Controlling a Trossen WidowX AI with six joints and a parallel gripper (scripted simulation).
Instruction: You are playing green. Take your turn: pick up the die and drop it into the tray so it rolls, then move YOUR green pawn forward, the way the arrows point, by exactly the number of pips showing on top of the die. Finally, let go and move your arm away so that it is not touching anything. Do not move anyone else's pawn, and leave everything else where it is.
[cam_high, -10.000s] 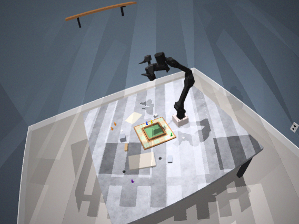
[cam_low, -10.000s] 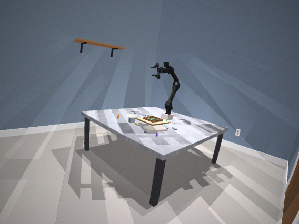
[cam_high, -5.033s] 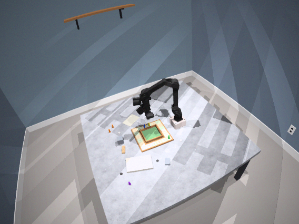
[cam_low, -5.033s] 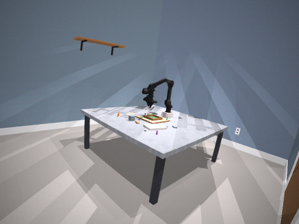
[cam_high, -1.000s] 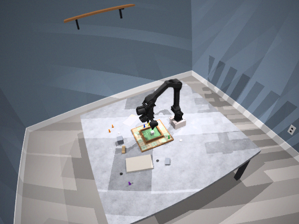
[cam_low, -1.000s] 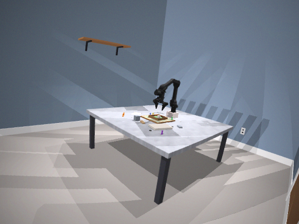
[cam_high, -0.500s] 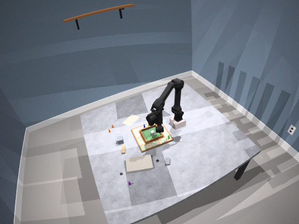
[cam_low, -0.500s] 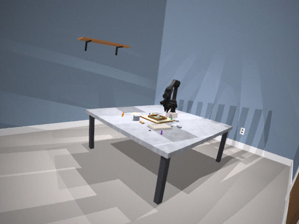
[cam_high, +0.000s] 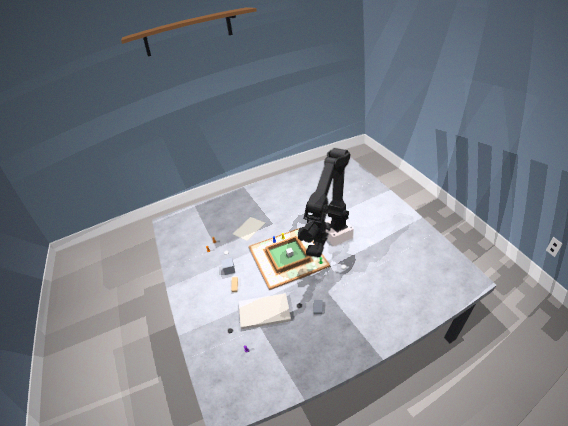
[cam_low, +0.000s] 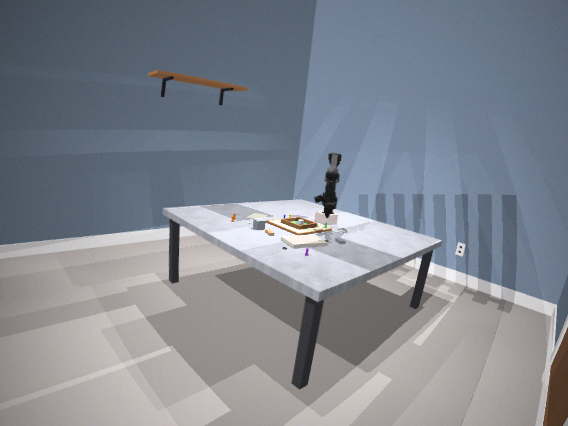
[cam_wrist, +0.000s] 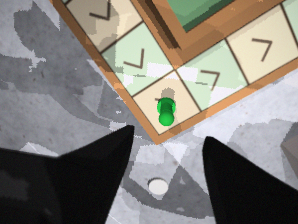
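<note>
Right now my gripper tip is 50 mm above the green pawn. Round my gripper tip: white die 120 mm to the right, 90 mm ahead, 50 mm below; green tray 120 mm to the right, 100 mm ahead, 70 mm below; yellow pawn 230 mm to the right, 60 mm ahead, 50 mm below.
</note>
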